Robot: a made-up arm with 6 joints. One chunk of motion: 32 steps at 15 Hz.
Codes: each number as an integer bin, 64 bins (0 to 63) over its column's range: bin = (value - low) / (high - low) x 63, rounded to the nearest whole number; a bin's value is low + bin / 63 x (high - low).
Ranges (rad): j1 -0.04..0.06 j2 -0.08..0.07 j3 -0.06..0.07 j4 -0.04..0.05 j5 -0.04..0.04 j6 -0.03..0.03
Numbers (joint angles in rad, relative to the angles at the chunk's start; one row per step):
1: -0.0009 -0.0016 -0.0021 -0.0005 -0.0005 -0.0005
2: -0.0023 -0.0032 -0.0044 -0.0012 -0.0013 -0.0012
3: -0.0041 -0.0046 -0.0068 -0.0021 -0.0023 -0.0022
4: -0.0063 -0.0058 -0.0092 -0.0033 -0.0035 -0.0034
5: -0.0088 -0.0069 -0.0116 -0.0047 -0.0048 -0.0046
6: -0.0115 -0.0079 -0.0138 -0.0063 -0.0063 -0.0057
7: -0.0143 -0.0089 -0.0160 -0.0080 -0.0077 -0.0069
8: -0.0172 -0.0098 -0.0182 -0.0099 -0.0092 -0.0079
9: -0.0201 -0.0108 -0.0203 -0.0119 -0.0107 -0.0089
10: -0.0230 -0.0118 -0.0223 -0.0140 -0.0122 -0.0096
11: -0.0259 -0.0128 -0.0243 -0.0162 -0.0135 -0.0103
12: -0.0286 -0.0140 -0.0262 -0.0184 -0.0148 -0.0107
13: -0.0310 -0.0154 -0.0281 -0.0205 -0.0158 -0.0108
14: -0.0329 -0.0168 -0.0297 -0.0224 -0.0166 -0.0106
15: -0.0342 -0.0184 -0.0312 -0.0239 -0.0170 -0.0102
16: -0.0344 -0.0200 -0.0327 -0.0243 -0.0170 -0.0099
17: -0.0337 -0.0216 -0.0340 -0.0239 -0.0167 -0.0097
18: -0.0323 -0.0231 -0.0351 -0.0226 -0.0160 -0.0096
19: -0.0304 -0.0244 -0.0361 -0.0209 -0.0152 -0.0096
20: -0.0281 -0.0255 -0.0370 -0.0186 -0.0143 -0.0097
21: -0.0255 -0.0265 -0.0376 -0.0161 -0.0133 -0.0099
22: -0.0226 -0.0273 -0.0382 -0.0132 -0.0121 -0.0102
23: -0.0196 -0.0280 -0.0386 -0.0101 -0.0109 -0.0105
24: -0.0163 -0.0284 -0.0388 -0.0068 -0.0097 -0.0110
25: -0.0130 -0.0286 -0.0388 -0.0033 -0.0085 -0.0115
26: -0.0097 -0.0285 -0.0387 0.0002 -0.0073 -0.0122
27: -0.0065 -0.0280 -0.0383 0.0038 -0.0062 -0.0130
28: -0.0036 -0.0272 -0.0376 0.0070 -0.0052 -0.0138
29: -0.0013 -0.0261 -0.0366 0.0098 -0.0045 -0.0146
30: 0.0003 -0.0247 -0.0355 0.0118 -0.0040 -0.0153
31: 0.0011 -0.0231 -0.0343 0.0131 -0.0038 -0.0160
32: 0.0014 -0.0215 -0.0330 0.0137 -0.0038 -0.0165
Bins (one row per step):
1: 25 33 28 28 31 31
2: 24 32 27 27 30 30
3: 23 32 26 27 30 29
4: 21 31 25 26 29 28
5: 20 31 23 25 28 27
6: 18 30 22 24 27 26
7: 16 30 21 22 25 24
8: 14 29 20 21 24 23
9: 13 29 19 20 23 22
10: 11 29 18 18 22 21
11: 9 28 17 17 21 21
12: 7 28 16 15 20 20
13: 6 27 15 14 19 20
14: 4 27 15 12 18 20
15: 4 26 14 11 18 21
16: 4 25 13 11 18 21
17: 4 25 13 11 18 21
18: 5 24 12 12 19 21
19: 6 23 12 13 20 21
20: 7 23 11 15 20 21
21: 9 22 11 17 21 21
22: 11 22 11 19 22 21
23: 13 22 10 21 23 20
24: 15 22 10 23 24 20
25: 17 22 10 26 25 19
26: 19 22 10 28 26 19
27: 21 22 11 31 27 18
28: 23 22 11 33 27 17
29: 24 23 11 35 28 16
30: 25 23 12 36 28 15
31: 26 24 12 37 29 15
32: 26 25 13 38 29 14

